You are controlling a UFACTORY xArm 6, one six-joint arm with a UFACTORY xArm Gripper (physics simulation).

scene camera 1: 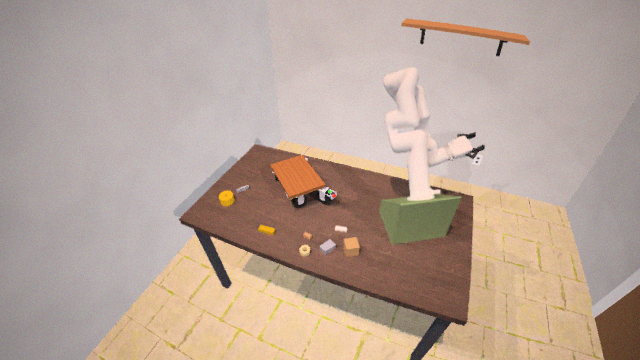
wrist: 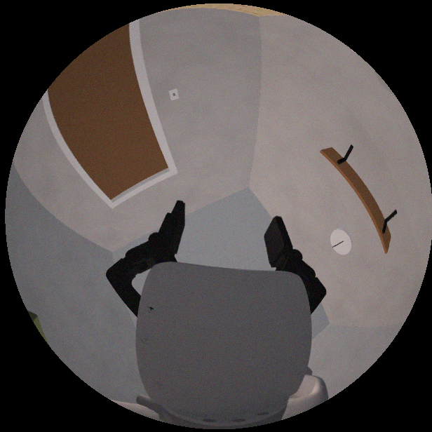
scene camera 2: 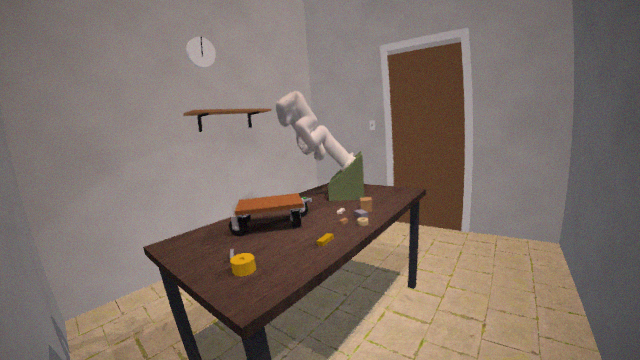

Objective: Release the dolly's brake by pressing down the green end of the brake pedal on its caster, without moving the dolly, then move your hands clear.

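The dolly (scene camera 1: 298, 176) (scene camera 2: 270, 203) has an orange wooden deck on black-wheeled casters and stands on the dark table's back left part in scene camera 1. The brake pedal's green end (scene camera 1: 330, 191) (scene camera 2: 304, 198) shows at the caster on the dolly's right corner, with a red end (scene camera 1: 334, 196) beside it in scene camera 1. The pedal's tilt is too small to tell. My gripper (scene camera 1: 480, 141) (wrist: 228, 219) is open and empty. It is up in the air to the right of the arm, far from the dolly, and hidden behind the arm in scene camera 2.
The green wedge base (scene camera 1: 422, 220) (scene camera 2: 347, 181) carries the arm on the table (scene camera 1: 400, 280) (scene camera 2: 200, 255). A yellow cylinder (scene camera 1: 226, 198) (scene camera 2: 243, 264), a yellow block (scene camera 1: 267, 230) (scene camera 2: 325, 239) and an orange cube (scene camera 1: 351, 247) (scene camera 2: 366, 204) lie on it. A shelf (scene camera 1: 465, 31) (scene camera 2: 227, 111) (wrist: 362, 192) is on the wall.
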